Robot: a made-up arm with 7 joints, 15 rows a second.
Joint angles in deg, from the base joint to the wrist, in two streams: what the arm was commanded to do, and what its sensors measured. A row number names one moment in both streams.
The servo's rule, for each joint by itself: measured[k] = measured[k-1] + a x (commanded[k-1-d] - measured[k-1]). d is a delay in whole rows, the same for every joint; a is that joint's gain. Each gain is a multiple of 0.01, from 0.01 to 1. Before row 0 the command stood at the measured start. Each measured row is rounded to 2 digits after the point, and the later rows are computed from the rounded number. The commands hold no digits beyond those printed.
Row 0, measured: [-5.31, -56.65, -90.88, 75.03, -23.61, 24.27, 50.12]
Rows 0 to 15, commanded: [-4.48, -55.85, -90.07, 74.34, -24.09, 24.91, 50.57]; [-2.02, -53.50, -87.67, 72.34, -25.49, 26.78, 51.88]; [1.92, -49.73, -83.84, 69.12, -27.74, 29.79, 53.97]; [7.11, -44.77, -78.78, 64.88, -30.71, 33.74, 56.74]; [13.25, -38.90, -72.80, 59.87, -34.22, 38.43, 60.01]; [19.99, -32.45, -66.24, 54.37, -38.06, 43.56, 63.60]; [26.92, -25.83, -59.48, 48.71, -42.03, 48.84, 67.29]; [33.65, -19.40, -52.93, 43.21, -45.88, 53.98, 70.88]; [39.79, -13.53, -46.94, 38.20, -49.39, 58.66, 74.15]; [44.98, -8.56, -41.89, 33.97, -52.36, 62.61, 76.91]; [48.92, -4.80, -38.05, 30.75, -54.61, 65.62, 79.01]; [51.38, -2.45, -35.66, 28.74, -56.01, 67.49, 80.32]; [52.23, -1.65, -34.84, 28.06, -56.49, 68.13, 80.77]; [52.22, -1.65, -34.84, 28.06, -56.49, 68.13, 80.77]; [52.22, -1.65, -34.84, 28.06, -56.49, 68.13, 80.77]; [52.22, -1.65, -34.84, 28.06, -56.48, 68.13, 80.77]
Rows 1 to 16, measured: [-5.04, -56.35, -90.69, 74.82, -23.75, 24.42, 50.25]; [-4.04, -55.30, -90.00, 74.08, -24.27, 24.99, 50.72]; [-2.07, -53.24, -88.58, 72.59, -25.31, 26.14, 51.66]; [0.96, -50.11, -86.33, 70.28, -26.93, 27.96, 53.13]; [5.02, -45.96, -83.22, 67.16, -29.12, 30.47, 55.13]; [9.96, -40.96, -79.31, 63.32, -31.80, 33.61, 57.59]; [15.56, -35.36, -74.75, 58.94, -34.87, 37.27, 60.40]; [21.53, -29.45, -69.73, 54.22, -38.17, 41.28, 63.44]; [27.56, -23.56, -64.49, 49.41, -41.54, 45.45, 66.55]; [33.31, -18.01, -59.29, 44.78, -44.79, 49.57, 69.55]; [38.46, -13.12, -54.40, 40.57, -47.74, 53.42, 72.29]; [42.72, -9.17, -50.09, 37.02, -50.22, 56.80, 74.62]; [45.86, -6.39, -46.58, 34.33, -52.10, 59.52, 76.40]; [47.96, -4.64, -43.88, 32.45, -53.42, 61.59, 77.67]; [49.37, -3.53, -41.80, 31.13, -54.34, 63.16, 78.57]; [50.31, -2.83, -40.20, 30.21, -54.98, 64.35, 79.21]
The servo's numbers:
d 0
a 0.33 0.37 0.23 0.30 0.30 0.24 0.29

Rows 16 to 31, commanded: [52.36, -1.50, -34.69, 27.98, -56.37, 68.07, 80.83]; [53.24, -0.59, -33.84, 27.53, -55.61, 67.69, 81.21]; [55.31, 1.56, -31.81, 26.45, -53.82, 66.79, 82.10]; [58.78, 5.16, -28.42, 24.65, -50.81, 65.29, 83.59]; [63.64, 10.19, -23.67, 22.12, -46.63, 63.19, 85.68]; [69.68, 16.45, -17.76, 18.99, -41.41, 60.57, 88.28]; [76.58, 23.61, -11.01, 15.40, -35.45, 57.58, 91.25]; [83.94, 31.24, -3.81, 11.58, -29.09, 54.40, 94.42]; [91.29, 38.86, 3.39, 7.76, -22.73, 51.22, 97.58]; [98.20, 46.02, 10.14, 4.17, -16.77, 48.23, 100.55]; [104.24, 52.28, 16.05, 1.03, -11.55, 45.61, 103.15]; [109.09, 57.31, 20.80, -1.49, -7.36, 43.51, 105.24]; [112.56, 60.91, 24.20, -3.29, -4.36, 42.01, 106.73]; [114.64, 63.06, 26.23, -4.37, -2.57, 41.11, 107.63]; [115.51, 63.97, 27.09, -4.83, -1.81, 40.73, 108.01]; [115.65, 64.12, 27.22, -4.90, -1.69, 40.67, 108.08]
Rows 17 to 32, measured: [50.99, -2.34, -38.93, 29.54, -55.40, 65.24, 79.68]; [51.73, -1.69, -37.76, 28.94, -55.46, 65.83, 80.12]; [52.91, -0.49, -36.39, 28.19, -54.97, 66.06, 80.69]; [54.85, 1.60, -34.56, 27.13, -53.72, 65.88, 81.53]; [57.75, 4.78, -32.06, 25.63, -51.59, 65.23, 82.73]; [61.69, 9.10, -28.77, 23.64, -48.54, 64.11, 84.34]; [66.60, 14.47, -24.69, 21.17, -44.61, 62.54, 86.34]; [72.32, 20.67, -19.89, 18.29, -39.95, 60.59, 88.68]; [78.58, 27.40, -14.54, 15.13, -34.78, 58.34, 91.26]; [85.05, 34.29, -8.86, 11.84, -29.38, 55.91, 93.95]; [91.38, 40.95, -3.13, 8.60, -24.03, 53.44, 96.62]; [97.22, 47.00, 2.37, 5.57, -19.03, 51.06, 99.12]; [102.28, 52.15, 7.39, 2.91, -14.63, 48.89, 101.33]; [106.36, 56.19, 11.72, 0.73, -11.01, 47.02, 103.16]; [109.38, 59.07, 15.26, -0.94, -8.25, 45.51, 104.57]; [111.45, 60.94, 18.01, -2.13, -6.28, 44.35, 105.59]
